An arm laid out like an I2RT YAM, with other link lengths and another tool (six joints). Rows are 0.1 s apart.
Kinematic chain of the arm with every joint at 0, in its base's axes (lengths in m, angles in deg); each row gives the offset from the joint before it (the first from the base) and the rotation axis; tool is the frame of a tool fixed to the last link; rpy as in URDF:
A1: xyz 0 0 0.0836 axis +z
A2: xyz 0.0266 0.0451 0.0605 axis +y
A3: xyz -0.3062 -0.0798 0 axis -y
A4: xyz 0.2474 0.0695 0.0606 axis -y
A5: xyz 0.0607 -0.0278 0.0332 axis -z
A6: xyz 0.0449 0 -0.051 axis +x
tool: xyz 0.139 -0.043 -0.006 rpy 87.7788 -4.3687 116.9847
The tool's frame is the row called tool.
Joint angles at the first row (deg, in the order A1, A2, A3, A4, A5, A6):
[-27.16 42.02 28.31 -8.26 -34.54 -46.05]
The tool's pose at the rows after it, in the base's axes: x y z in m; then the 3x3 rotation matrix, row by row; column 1 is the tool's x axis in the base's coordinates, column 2 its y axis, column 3 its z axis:
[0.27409 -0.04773 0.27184], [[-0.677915 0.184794 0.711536], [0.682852 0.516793 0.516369], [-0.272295 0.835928 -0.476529]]
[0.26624 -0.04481 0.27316], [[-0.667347 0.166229 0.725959], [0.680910 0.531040 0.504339], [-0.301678 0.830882 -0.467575]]
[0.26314 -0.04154 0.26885], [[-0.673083 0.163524 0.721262], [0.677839 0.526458 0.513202], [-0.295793 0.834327 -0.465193]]
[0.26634 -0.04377 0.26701], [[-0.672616 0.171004 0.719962], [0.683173 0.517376 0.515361], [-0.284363 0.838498 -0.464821]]
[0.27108 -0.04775 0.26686], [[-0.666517 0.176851 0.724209], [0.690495 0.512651 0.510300], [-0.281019 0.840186 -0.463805]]
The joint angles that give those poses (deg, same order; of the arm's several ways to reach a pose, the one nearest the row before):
[-27.16 40.00 27.86 -9.31 -34.37 -46.14]
[-27.16 36.83 26.55 -9.49 -34.02 -46.32]
[-27.16 35.77 25.66 -9.84 -34.54 -46.14]
[-27.24 37.00 25.66 -8.97 -34.54 -45.70]
[-27.16 38.58 25.75 -7.39 -34.02 -45.27]

